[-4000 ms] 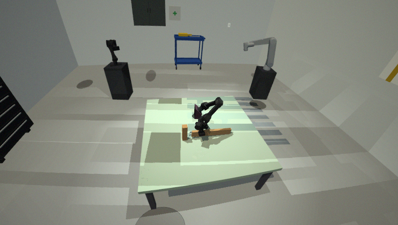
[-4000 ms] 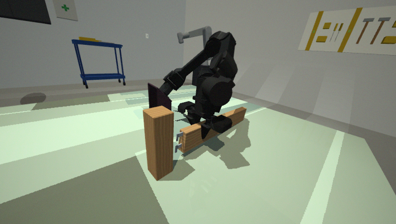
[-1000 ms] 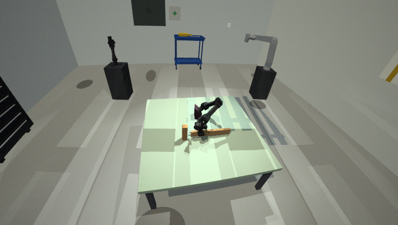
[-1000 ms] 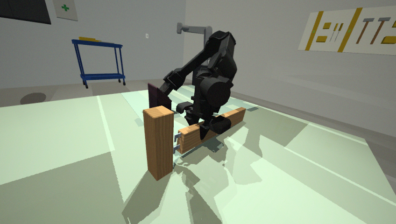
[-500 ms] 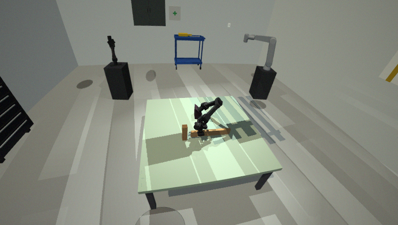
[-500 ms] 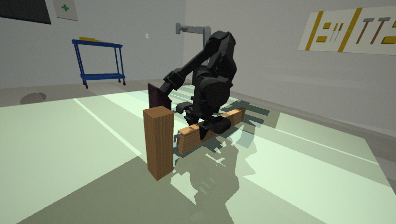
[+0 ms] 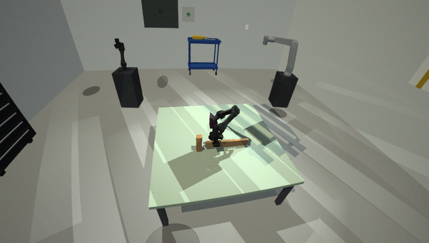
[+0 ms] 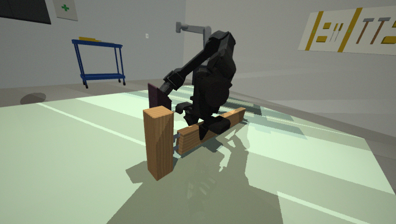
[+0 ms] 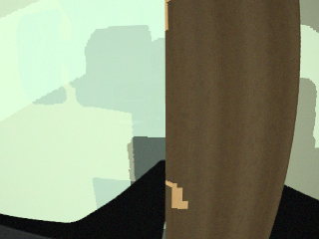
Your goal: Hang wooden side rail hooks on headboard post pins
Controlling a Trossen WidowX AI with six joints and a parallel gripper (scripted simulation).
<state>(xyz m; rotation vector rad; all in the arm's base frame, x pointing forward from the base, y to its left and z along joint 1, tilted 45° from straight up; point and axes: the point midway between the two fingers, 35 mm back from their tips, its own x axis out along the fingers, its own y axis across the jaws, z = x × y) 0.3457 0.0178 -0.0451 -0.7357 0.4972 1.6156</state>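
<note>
The wooden headboard post lies 3 cm ahead of my gripper tip, 14 cm to the right of it and 4 cm above it.
</note>
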